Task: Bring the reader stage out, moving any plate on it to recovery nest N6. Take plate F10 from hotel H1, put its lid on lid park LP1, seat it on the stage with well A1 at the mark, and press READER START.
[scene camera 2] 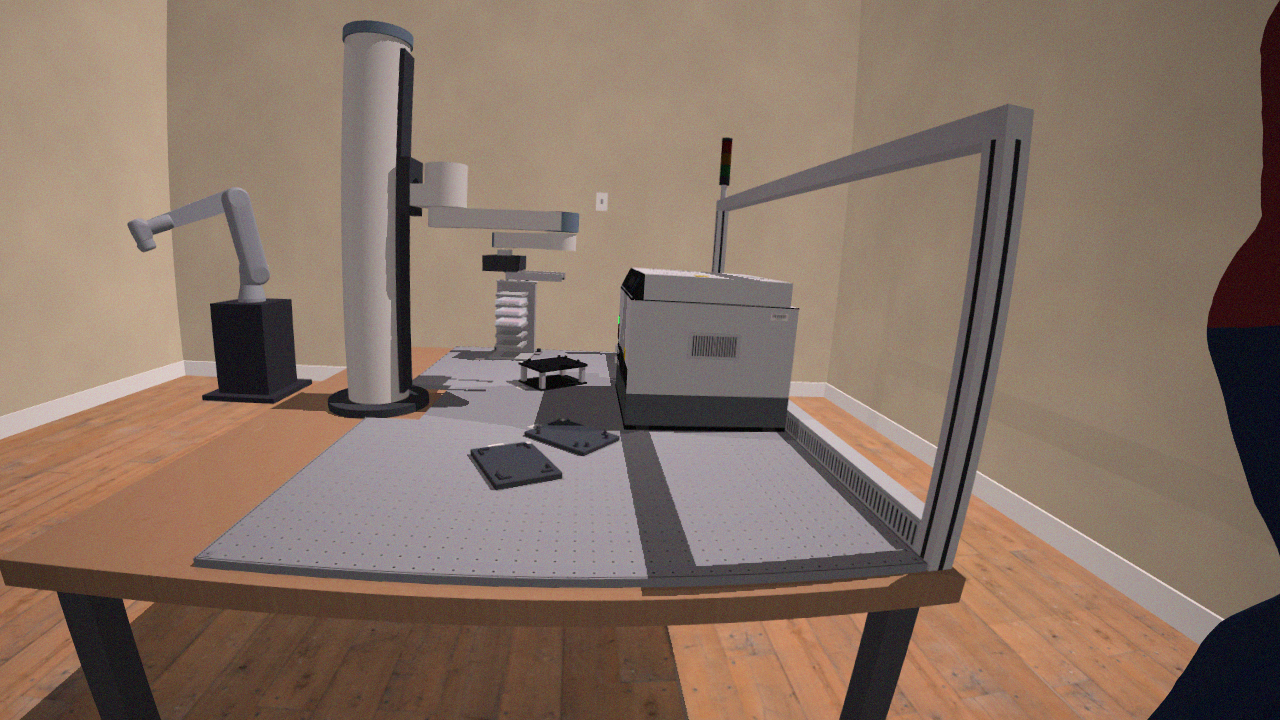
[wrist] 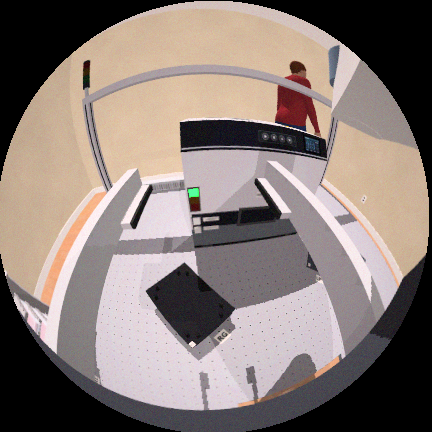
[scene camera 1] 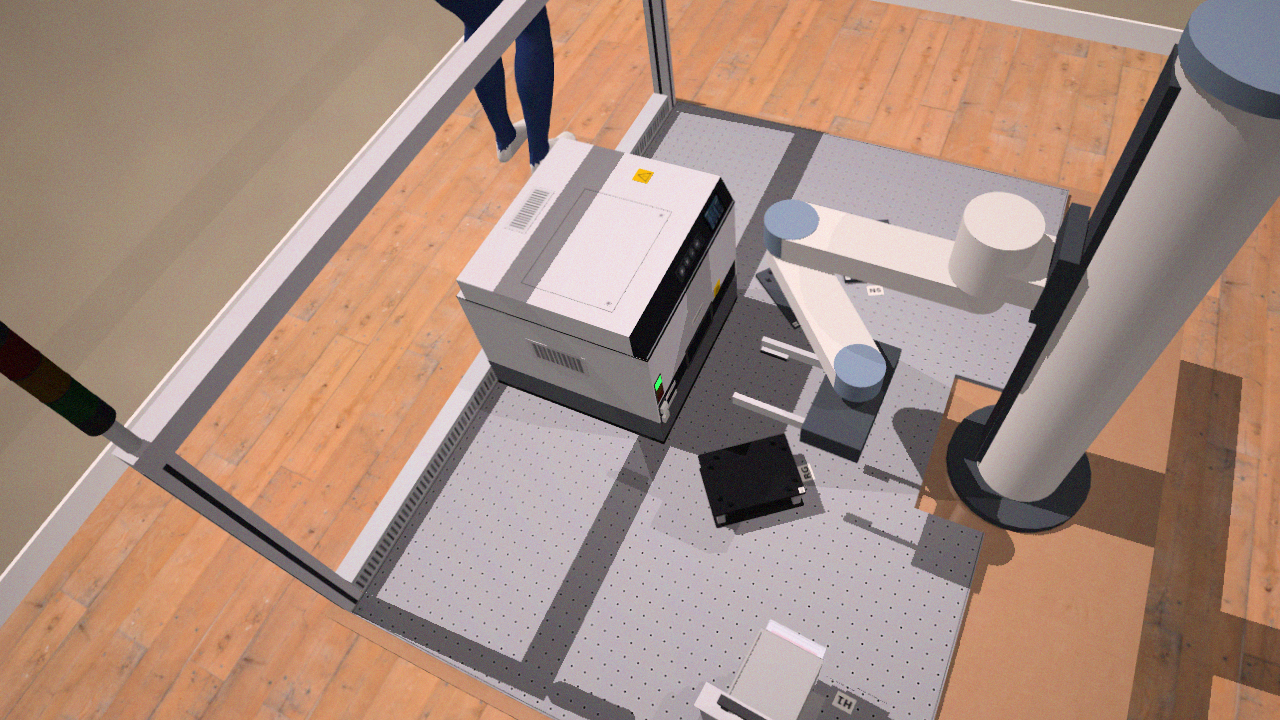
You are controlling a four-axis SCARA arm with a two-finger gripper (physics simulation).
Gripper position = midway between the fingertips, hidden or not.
In view: my gripper (scene camera 1: 748, 369).
My gripper is seen too in scene camera 2 (scene camera 2: 563, 276) and in the wrist view (wrist: 202, 172).
